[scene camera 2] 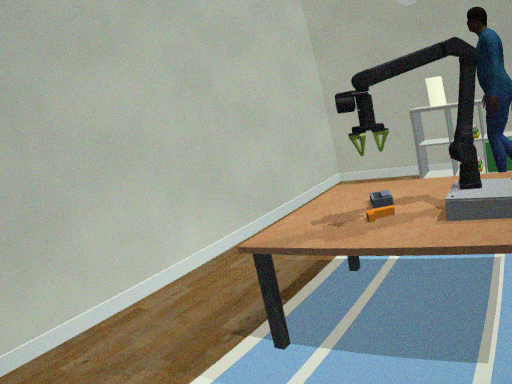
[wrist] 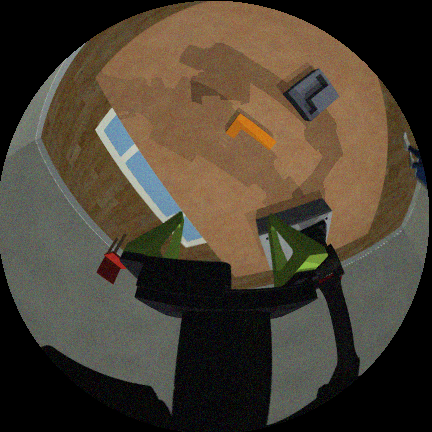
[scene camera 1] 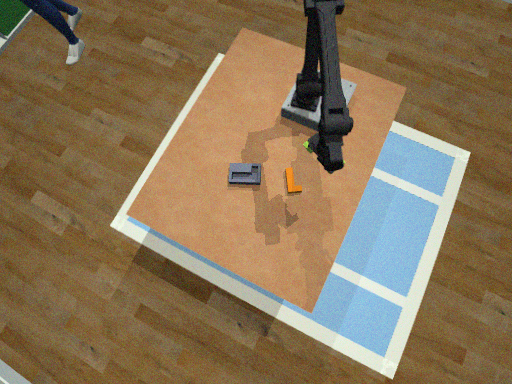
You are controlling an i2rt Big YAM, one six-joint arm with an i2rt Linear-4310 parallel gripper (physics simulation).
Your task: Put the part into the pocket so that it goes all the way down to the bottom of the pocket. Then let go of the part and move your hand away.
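Pixels of known places: gripper, fingertip midpoint: (scene camera 2: 371,153) (wrist: 225,216) (scene camera 1: 320,162); arm's base at its link origin: (scene camera 2: 470,185) (wrist: 310,233) (scene camera 1: 305,101).
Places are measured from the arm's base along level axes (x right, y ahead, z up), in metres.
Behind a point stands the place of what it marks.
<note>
The part is an orange L-shaped block (scene camera 1: 290,182) @[x -0.048, y 0.379, z -0.045 m] (scene camera 2: 381,213) @[x -0.058, y 0.359, z -0.059 m] (wrist: 256,132) @[x -0.042, y 0.363, z -0.045 m] that lies flat on the table, apart from the pocket block. The dark grey block (scene camera 1: 245,180) @[x 0.142, y 0.433, z -0.039 m] (scene camera 2: 382,201) @[x 0.090, y 0.380, z -0.052 m] (wrist: 326,99) @[x 0.182, y 0.375, z -0.039 m] has an L-shaped pocket in its top; the pocket shows empty in the wrist view. My gripper, with green fingers, (scene camera 2: 371,152) (wrist: 226,215) is open with nothing between the fingers. It hangs high above the table. In scene camera 1 it is mostly hidden under the arm, to the right of the orange part.
The wooden table top (scene camera 1: 200,150) @[x 0.403, y 0.348, z -0.075 m] (scene camera 2: 300,235) @[x -0.197, y 0.646, z -0.075 m] bears both blocks. The arm's grey base plate (scene camera 1: 292,112) @[x 0.039, y 0.071, z -0.002 m] (scene camera 2: 480,209) @[x -0.187, y -0.023, z -0.040 m] (wrist: 295,212) @[x -0.028, y 0.080, z -0.045 m] stands on the table behind them. A person (scene camera 2: 492,70) and a white shelf unit (scene camera 2: 420,142) are in the background beyond the table.
</note>
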